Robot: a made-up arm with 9 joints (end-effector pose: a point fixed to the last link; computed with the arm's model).
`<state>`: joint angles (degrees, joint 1 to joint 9).
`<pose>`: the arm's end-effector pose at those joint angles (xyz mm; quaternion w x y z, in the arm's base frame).
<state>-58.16 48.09 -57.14 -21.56 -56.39 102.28 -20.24 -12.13 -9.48</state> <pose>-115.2 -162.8 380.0 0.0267 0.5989 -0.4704 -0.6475</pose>
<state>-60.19 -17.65 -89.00 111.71 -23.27 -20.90 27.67 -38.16 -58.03</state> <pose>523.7 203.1 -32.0 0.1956 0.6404 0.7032 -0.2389</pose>
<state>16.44 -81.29 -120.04 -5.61 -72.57 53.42 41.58 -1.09 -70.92</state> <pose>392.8 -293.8 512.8 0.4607 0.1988 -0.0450 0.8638</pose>
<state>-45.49 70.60 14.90 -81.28 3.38 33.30 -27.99 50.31 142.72</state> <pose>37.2 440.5 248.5 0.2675 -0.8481 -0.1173 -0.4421</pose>
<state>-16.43 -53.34 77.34 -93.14 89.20 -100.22 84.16 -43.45 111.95</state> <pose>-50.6 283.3 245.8 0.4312 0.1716 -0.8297 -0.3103</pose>
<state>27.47 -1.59 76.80 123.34 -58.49 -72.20 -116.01 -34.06 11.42</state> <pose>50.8 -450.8 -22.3 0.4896 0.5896 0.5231 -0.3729</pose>
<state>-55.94 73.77 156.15 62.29 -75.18 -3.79 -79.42 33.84 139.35</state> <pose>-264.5 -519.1 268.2 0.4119 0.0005 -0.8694 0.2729</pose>
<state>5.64 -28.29 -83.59 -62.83 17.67 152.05 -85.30 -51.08 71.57</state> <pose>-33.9 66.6 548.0 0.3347 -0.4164 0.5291 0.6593</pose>
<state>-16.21 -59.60 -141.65 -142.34 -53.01 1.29 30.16 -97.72 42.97</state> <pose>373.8 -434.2 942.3 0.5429 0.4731 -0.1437 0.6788</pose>
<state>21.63 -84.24 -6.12 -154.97 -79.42 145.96 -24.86 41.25 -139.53</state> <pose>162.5 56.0 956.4 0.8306 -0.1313 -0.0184 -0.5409</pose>
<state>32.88 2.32 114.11 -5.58 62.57 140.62 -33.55 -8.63 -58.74</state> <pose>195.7 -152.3 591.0 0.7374 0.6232 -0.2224 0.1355</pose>
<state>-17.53 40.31 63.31 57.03 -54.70 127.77 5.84 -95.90 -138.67</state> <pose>88.1 -198.0 191.1 0.0491 -0.2668 -0.5507 0.7893</pose>
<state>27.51 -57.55 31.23 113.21 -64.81 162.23 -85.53 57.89 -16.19</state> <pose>282.1 17.4 405.1 0.8536 -0.3200 0.1581 -0.3793</pose>
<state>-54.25 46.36 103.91 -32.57 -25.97 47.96 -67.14 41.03 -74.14</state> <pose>225.9 310.8 36.5 0.9302 -0.0545 0.1766 0.3172</pose>
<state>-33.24 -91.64 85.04 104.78 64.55 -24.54 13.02 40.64 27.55</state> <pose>25.0 -190.0 434.7 0.7354 0.1822 -0.5694 -0.3192</pose>
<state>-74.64 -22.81 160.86 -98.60 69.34 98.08 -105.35 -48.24 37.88</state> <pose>94.7 247.2 23.0 0.3583 -0.7543 -0.5454 -0.0712</pose>
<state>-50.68 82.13 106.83 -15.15 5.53 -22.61 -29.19 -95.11 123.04</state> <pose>110.3 -124.1 -330.8 0.2215 0.8378 0.4434 -0.2291</pose>
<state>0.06 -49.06 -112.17 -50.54 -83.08 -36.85 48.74 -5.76 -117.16</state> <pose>275.1 -317.2 597.1 0.0957 0.0360 0.1598 0.9818</pose>
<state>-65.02 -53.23 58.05 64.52 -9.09 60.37 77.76 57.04 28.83</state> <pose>86.1 -375.7 110.7 0.2757 0.6048 -0.3036 0.6826</pose>
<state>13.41 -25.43 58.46 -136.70 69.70 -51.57 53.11 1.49 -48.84</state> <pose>-198.3 -75.8 363.3 0.0904 0.1277 0.7055 -0.6912</pose>
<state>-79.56 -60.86 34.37 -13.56 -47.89 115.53 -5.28 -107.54 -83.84</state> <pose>-39.1 149.2 -156.4 0.7493 0.2726 -0.5787 0.1710</pose>
